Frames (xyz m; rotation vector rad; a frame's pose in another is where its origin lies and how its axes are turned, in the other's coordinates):
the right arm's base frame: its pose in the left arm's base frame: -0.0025 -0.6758 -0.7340 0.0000 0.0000 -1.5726
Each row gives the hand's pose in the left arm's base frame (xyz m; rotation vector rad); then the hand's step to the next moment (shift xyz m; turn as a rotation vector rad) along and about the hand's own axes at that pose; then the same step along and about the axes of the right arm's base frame.
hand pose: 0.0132 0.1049 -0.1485 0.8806 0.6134 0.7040
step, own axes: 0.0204 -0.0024 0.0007 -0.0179 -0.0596 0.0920
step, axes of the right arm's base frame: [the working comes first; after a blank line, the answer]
step, axes of the left arm's base frame: 0.0139 0.0141 -0.0055 0.0732 -0.0835 -0.0011

-0.0141 0.0138 -0.0055 0.0834 0.0734 -0.0011
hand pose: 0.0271 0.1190 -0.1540 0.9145 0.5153 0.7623
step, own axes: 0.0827 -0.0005 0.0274 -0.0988 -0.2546 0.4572
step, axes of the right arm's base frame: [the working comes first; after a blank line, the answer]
step, axes of the left arm's base frame: 0.0713 0.0496 0.0073 0.3426 -0.4066 0.0305

-0.0497 0.0712 0.0073 0.4060 0.3433 0.0305
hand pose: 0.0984 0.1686 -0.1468 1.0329 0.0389 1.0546
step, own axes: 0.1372 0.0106 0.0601 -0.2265 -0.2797 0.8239
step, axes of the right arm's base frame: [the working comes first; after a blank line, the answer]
step, axes of the left arm's base frame: 0.0951 0.0600 0.0995 0.4670 -0.7510 0.1620

-0.0602 0.0950 0.0995 0.7501 0.4684 0.1620
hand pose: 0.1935 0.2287 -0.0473 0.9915 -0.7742 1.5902
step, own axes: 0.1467 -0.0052 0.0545 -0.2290 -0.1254 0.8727
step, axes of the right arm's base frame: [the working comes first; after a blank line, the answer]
step, axes of the left arm's base frame: 0.0023 0.0175 0.1556 0.3274 -0.8302 0.1827

-0.0176 0.0023 0.1556 0.8296 0.3289 0.1827
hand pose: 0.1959 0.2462 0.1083 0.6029 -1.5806 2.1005
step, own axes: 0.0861 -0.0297 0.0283 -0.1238 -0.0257 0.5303
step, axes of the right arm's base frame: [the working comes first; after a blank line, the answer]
step, axes of the left arm's base frame: -0.0499 -0.0125 0.0803 0.1570 -0.5157 0.0809

0.0126 -0.0499 0.0803 0.5155 0.1580 0.0809
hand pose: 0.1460 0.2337 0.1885 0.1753 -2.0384 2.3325
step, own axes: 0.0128 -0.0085 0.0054 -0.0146 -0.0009 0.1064
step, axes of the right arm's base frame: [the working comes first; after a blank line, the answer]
step, axes of the left arm's base frame: -0.0115 -0.0048 0.0105 0.0209 -0.1045 0.0132

0.0048 -0.0115 0.0105 0.1045 0.0211 0.0132
